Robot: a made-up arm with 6 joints. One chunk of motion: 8 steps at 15 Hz.
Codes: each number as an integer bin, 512 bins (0 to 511) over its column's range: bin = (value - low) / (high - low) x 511, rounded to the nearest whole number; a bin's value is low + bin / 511 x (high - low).
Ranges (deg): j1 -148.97..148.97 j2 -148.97..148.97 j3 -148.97..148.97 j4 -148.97..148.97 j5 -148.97..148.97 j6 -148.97..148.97
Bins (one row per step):
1: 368 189 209 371 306 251
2: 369 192 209 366 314 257
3: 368 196 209 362 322 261
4: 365 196 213 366 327 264
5: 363 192 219 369 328 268
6: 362 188 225 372 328 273
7: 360 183 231 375 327 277
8: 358 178 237 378 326 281
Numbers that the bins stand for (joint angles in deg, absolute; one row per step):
1: 65.59 -38.77 -27.11 67.34 29.44 -2.62
2: 66.18 -37.02 -27.11 64.43 34.11 0.87
3: 65.59 -34.69 -27.11 62.10 38.77 3.21
4: 63.84 -34.69 -24.78 64.43 41.69 4.96
5: 62.68 -37.02 -21.28 66.18 42.27 7.29
6: 62.10 -39.36 -17.78 67.93 42.27 10.20
7: 60.93 -42.27 -14.28 69.67 41.69 12.54
8: 59.76 -45.19 -10.79 71.42 41.11 14.87

